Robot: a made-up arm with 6 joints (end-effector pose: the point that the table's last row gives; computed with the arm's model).
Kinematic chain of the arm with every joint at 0, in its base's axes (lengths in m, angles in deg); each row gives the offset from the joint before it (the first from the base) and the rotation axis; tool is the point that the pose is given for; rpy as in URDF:
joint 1: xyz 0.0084 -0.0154 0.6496 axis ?
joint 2: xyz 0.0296 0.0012 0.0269 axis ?
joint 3: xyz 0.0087 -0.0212 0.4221 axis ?
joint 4: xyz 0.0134 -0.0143 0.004 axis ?
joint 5: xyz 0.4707 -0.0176 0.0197 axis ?
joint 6: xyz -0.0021 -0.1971 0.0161 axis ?
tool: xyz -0.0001 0.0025 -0.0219 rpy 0 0 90
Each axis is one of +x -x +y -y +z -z.
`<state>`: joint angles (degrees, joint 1 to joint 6).
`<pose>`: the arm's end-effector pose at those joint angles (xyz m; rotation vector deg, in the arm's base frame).
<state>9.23 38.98 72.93 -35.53 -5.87 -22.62</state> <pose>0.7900 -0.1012 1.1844 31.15 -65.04 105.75</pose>
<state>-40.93 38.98 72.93 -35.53 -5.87 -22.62</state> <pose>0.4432 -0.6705 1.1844 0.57 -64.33 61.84</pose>
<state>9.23 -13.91 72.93 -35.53 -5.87 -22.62</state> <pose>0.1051 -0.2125 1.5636 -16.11 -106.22 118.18</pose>
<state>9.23 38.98 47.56 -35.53 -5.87 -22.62</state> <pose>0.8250 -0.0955 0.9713 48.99 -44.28 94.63</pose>
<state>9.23 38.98 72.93 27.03 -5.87 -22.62</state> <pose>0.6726 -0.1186 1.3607 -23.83 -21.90 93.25</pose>
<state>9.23 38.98 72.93 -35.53 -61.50 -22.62</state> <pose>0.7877 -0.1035 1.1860 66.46 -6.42 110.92</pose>
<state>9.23 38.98 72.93 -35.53 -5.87 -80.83</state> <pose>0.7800 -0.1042 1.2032 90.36 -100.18 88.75</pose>
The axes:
joint 1: +z
joint 2: +y
joint 3: -y
joint 4: -x
joint 5: -y
joint 6: -x

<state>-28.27 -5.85 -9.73 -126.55 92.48 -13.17</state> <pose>0.4589 -0.1726 0.8916 -1.49 -100.76 -55.61</pose>
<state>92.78 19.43 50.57 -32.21 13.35 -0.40</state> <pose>0.1979 0.6369 1.2381 -49.42 61.66 -153.30</pose>
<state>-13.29 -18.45 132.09 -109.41 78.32 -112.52</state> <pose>-0.3803 0.0857 1.4683 -21.81 7.46 -15.03</pose>
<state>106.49 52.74 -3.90 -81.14 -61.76 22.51</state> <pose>-0.0378 0.4482 0.4093 -73.34 -111.80 -75.89</pose>
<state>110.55 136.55 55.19 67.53 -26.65 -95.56</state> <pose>-0.1288 0.5554 -0.0921 -13.59 102.03 118.84</pose>
